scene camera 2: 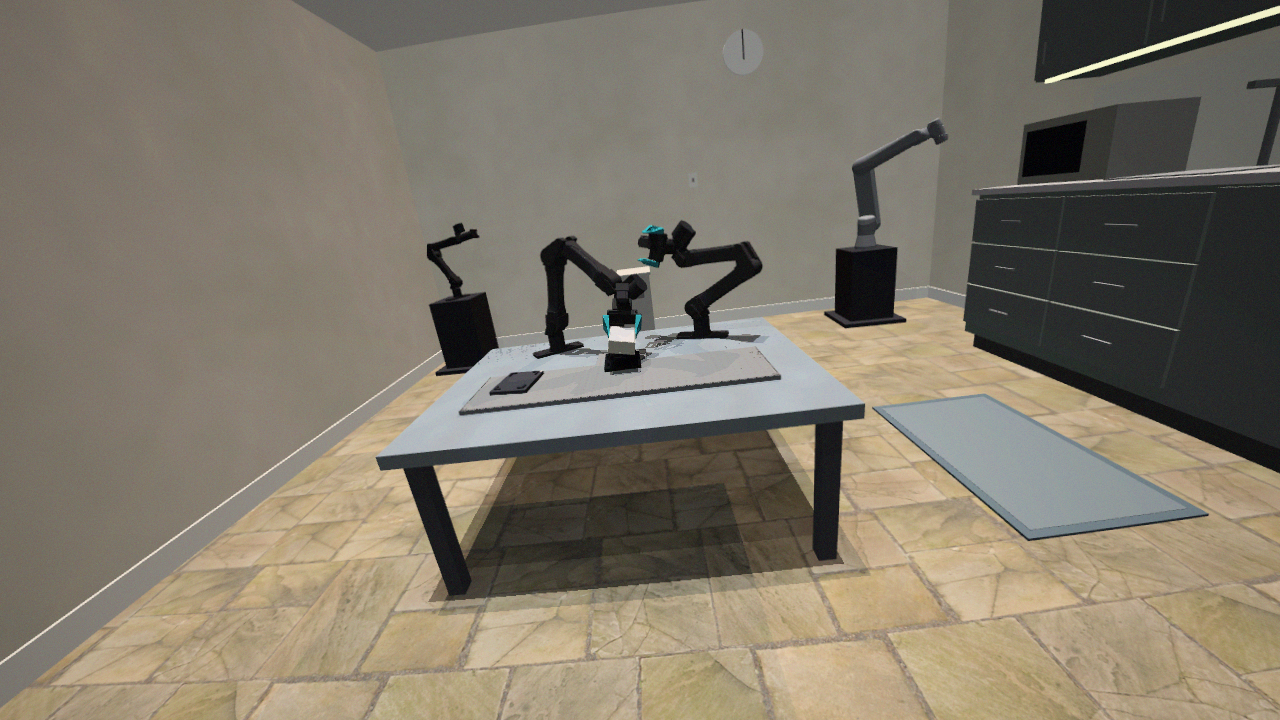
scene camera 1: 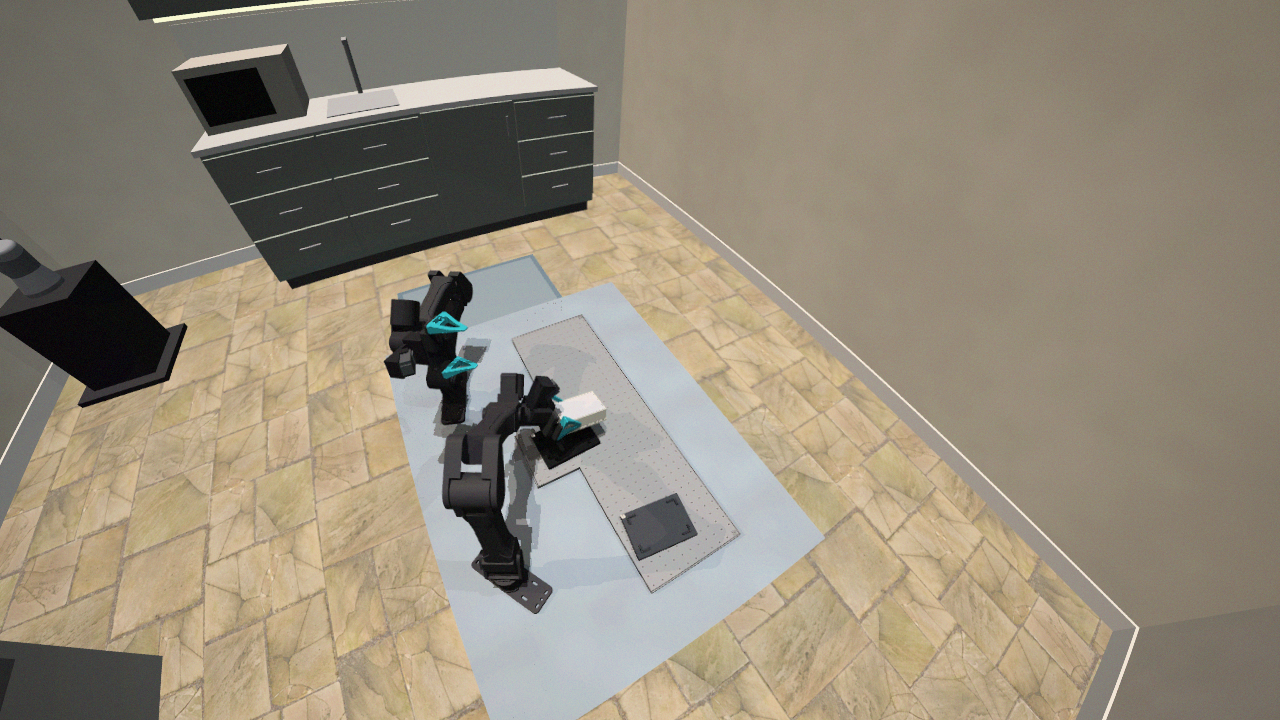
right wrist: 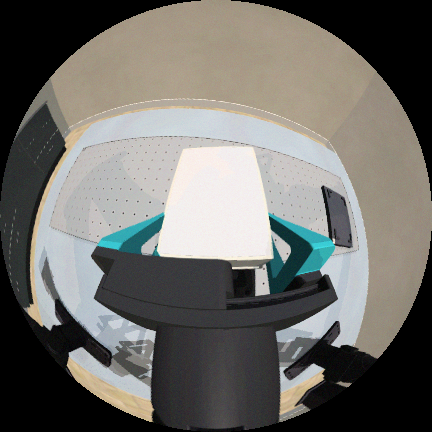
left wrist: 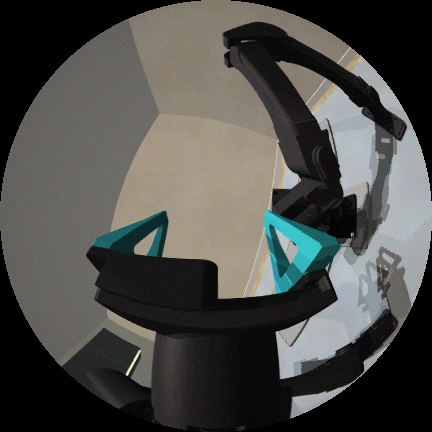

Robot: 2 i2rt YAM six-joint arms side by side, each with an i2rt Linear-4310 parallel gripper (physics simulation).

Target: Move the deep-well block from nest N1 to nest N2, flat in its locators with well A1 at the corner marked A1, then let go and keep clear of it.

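The white deep-well block is between the fingers of my right gripper, which is shut on it. The block is held raised above a black nest near the middle of the perforated plate. A second dark nest with corner locators lies unoccupied at the plate's near end in scene camera 1. I cannot read the nest labels or the well A1 mark. My left gripper is open and empty, high and apart from the block.
The perforated plate lies on the pale blue table. The right arm rises between the plate and its own base. The left arm stands beside it.
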